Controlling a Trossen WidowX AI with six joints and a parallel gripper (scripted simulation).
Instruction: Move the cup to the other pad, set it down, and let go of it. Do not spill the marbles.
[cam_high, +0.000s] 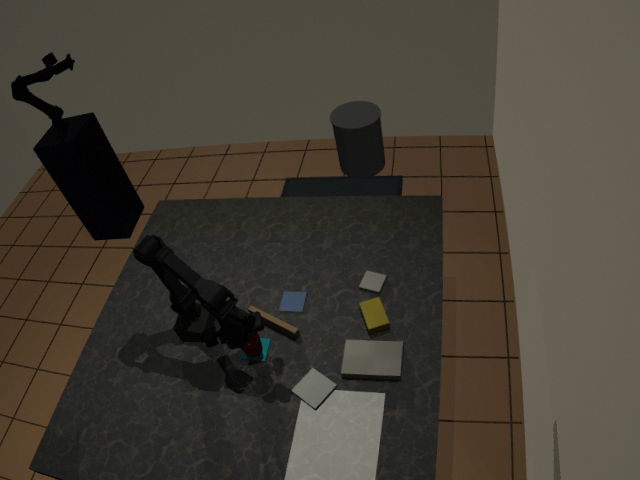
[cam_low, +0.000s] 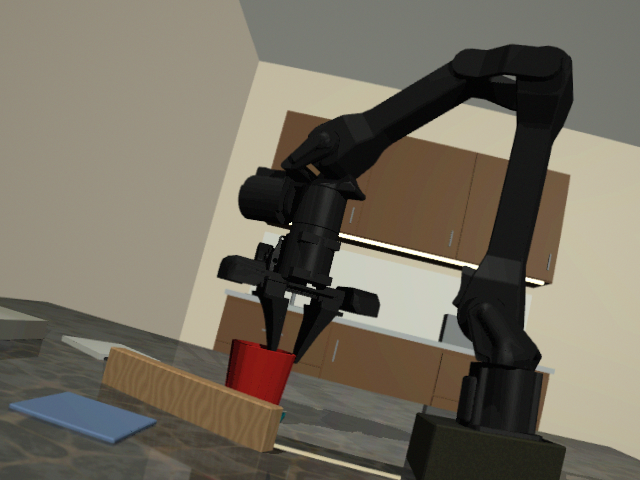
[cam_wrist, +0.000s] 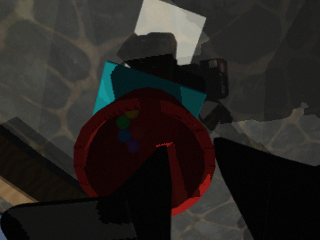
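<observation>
Right now my gripper tip is 2 cm short of the red cup, 1 cm to the right of it and 3 cm above it. From my gripper tip the other things lie so: wooden bar (8 cm ahead, 11 cm to the left, 6 cm below); yellow block (42 cm ahead, 13 cm to the left, 5 cm below); teal pad (3 cm ahead, 2 cm to the left, 7 cm below).
</observation>
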